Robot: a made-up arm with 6 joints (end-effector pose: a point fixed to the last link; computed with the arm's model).
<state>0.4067 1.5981 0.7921 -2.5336 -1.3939 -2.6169</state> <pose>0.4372 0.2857 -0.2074 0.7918 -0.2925 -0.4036 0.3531</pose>
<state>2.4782 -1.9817 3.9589 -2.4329 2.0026 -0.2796</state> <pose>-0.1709 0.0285 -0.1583 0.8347 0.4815 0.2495 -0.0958</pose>
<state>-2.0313 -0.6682 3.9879 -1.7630 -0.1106 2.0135</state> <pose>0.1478 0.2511 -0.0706 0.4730 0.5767 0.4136 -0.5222</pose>
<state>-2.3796 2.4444 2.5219 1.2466 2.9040 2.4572</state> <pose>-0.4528 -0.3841 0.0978 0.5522 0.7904 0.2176 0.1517</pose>
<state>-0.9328 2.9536 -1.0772 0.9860 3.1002 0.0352</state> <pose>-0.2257 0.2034 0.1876 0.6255 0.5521 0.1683 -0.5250</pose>
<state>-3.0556 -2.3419 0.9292 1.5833 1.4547 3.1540</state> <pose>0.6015 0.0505 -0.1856 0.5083 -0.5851 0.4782 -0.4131</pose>
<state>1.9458 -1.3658 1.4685 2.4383 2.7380 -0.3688</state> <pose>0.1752 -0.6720 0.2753 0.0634 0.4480 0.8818 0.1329</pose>
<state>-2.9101 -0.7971 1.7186 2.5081 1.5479 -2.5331</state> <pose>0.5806 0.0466 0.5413 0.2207 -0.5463 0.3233 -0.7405</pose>
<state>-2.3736 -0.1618 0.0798 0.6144 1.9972 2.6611</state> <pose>-0.3265 -0.1915 0.5772 0.7543 0.5672 -0.2560 0.2091</pose>
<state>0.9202 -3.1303 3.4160 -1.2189 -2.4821 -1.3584</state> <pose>0.2998 0.3319 -0.0841 0.2019 -0.1262 0.9685 0.0726</pose>
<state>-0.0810 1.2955 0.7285 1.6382 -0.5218 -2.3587</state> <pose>0.6727 -0.0472 0.0849 0.8843 0.2672 0.1395 -0.3567</pose>
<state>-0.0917 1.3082 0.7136 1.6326 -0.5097 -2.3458</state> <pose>0.6689 -0.0548 0.0700 0.8815 0.2629 0.1558 -0.3600</pose>
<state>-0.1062 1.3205 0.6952 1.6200 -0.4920 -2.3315</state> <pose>0.6638 -0.0654 0.0541 0.8765 0.2622 0.1747 -0.3639</pose>
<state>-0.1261 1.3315 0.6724 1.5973 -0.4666 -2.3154</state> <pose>0.6570 -0.0804 0.0374 0.8685 0.2670 0.1961 -0.3688</pose>
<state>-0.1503 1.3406 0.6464 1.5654 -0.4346 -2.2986</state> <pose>0.6483 -0.0988 0.0208 0.8575 0.2777 0.2182 -0.3742</pose>
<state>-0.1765 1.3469 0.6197 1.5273 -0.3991 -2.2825</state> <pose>0.6385 -0.1187 0.0059 0.8445 0.2933 0.2384 -0.3795</pose>
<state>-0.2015 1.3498 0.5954 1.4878 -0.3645 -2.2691</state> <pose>0.6287 -0.1377 -0.0058 0.8312 0.3116 0.2538 -0.3841</pose>
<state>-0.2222 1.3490 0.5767 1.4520 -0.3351 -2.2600</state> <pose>0.6207 -0.1535 -0.0129 0.8196 0.3300 0.2630 -0.3875</pose>
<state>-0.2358 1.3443 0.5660 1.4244 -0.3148 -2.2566</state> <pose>0.6160 -0.1644 -0.0143 0.8115 0.3456 0.2653 -0.3894</pose>
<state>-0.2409 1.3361 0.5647 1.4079 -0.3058 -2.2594</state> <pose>0.6156 -0.1694 -0.0098 0.8079 0.3568 0.2610 -0.3897</pose>
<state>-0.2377 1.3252 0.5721 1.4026 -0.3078 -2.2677</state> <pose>0.6193 -0.1688 0.0000 0.8087 0.3632 0.2514 -0.3885</pose>
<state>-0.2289 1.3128 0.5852 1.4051 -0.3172 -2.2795</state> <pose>0.6254 -0.1642 0.0132 0.8123 0.3662 0.2385 -0.3863</pose>
